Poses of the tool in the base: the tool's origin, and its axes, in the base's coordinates. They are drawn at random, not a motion.
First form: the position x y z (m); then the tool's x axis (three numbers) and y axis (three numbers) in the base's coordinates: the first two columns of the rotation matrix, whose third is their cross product.
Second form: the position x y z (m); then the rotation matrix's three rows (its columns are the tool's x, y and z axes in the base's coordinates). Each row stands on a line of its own. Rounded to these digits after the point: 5 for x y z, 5 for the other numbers.
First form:
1: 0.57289, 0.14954, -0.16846, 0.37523, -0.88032, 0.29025, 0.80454, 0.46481, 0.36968
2: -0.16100, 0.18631, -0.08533, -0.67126, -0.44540, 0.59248, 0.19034, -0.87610, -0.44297
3: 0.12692, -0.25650, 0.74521, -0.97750, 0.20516, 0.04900, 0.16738, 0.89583, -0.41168
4: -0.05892, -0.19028, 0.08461, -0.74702, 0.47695, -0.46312, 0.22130, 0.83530, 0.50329
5: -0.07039, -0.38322, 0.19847, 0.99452, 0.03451, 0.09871, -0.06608, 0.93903, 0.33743
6: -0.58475, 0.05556, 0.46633, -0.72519, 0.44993, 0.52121, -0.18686, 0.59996, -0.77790
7: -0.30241, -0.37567, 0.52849, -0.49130, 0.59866, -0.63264, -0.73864, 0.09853, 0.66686
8: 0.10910, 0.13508, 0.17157, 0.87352, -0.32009, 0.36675, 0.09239, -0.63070, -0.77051
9: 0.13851, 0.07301, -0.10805, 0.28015, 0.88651, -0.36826, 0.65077, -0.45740, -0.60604
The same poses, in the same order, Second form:
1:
0.57289, 0.14954, -0.16846
0.37523, 0.80454, -0.46035
-0.88032, 0.46481, 0.09480
0.29025, 0.36968, 0.88266

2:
-0.16100, 0.18631, -0.08533
-0.67126, 0.19034, 0.71637
-0.44540, -0.87610, -0.18458
0.59248, -0.44297, 0.67287

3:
0.12692, -0.25650, 0.74521
-0.97750, 0.16738, -0.12836
0.20516, 0.89583, -0.39422
0.04900, -0.41168, -0.91001

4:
-0.05892, -0.19028, 0.08461
-0.74702, 0.22130, 0.62689
0.47695, 0.83530, 0.27348
-0.46312, 0.50329, -0.72953

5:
-0.07039, -0.38322, 0.19847
0.99452, -0.06608, -0.08105
0.03451, 0.93903, -0.34210
0.09871, 0.33743, 0.93616

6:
-0.58475, 0.05556, 0.46633
-0.72519, -0.18686, -0.66271
0.44993, 0.59996, -0.66152
0.52121, -0.77790, -0.35101

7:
-0.30241, -0.37567, 0.52849
-0.49130, -0.73864, 0.46156
0.59866, 0.09853, 0.79492
-0.63264, 0.66686, 0.39379

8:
0.10910, 0.13508, 0.17157
0.87352, 0.09239, 0.47794
-0.32009, -0.63070, 0.70694
0.36675, -0.77051, -0.52136

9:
0.13851, 0.07301, -0.10805
0.28015, 0.65077, -0.70570
0.88651, -0.45740, -0.06987
-0.36826, -0.60604, -0.70505

